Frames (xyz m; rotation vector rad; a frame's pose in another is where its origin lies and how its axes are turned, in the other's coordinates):
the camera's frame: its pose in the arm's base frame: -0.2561 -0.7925 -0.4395 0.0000 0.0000 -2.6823
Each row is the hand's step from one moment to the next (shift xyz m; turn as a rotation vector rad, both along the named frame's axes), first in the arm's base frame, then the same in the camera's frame.
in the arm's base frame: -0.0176 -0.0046 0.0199 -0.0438 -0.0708 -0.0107
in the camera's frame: 0.0178 -0.0037 0.0199 0.0706 0.0440 -0.0107
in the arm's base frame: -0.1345 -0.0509 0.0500 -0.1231 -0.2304 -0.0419
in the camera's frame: 0.1431 -0.0140 0.0500 0.2125 0.1520 -0.0419
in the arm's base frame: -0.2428 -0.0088 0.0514 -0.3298 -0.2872 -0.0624
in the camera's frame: 0.2215 -0.0997 0.0514 0.4229 0.1112 -0.0624
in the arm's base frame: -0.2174 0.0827 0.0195 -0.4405 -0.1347 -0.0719
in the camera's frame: 0.1582 -0.1705 0.0195 0.4546 -0.0745 -0.0719
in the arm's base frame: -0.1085 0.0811 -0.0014 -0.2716 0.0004 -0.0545
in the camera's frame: 0.0613 -0.1208 -0.0014 0.2433 -0.1208 -0.0545
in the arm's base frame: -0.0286 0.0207 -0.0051 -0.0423 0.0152 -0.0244
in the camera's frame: 0.0165 -0.0312 -0.0051 0.0312 -0.0324 -0.0244
